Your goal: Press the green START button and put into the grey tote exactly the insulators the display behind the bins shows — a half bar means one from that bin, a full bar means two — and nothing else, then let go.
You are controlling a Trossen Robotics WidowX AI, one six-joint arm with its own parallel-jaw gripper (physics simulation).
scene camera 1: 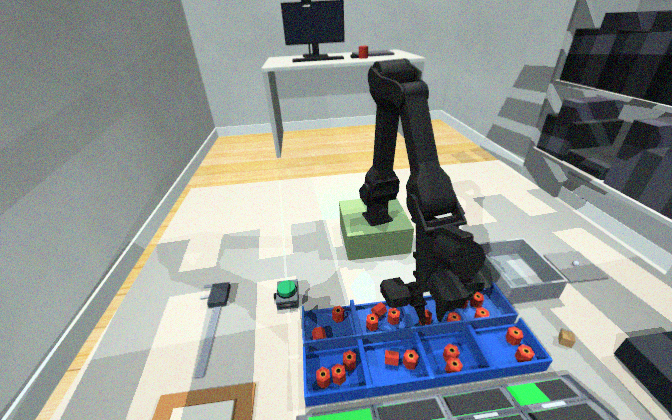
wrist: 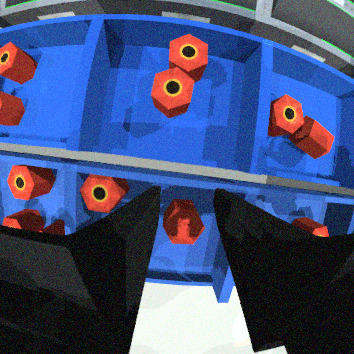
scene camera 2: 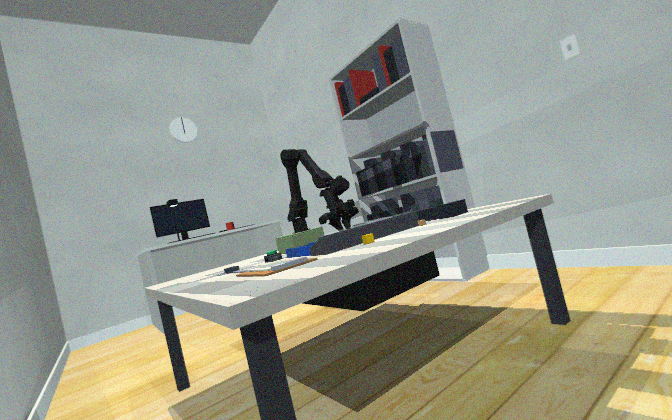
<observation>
In view: the gripper (scene camera 1: 430,322) and a display (scene camera 2: 327,244).
The gripper is seen too in the wrist view (wrist: 187,194) and in scene camera 2 (scene camera 2: 347,233). The display is seen too in the wrist view (wrist: 260,25).
</observation>
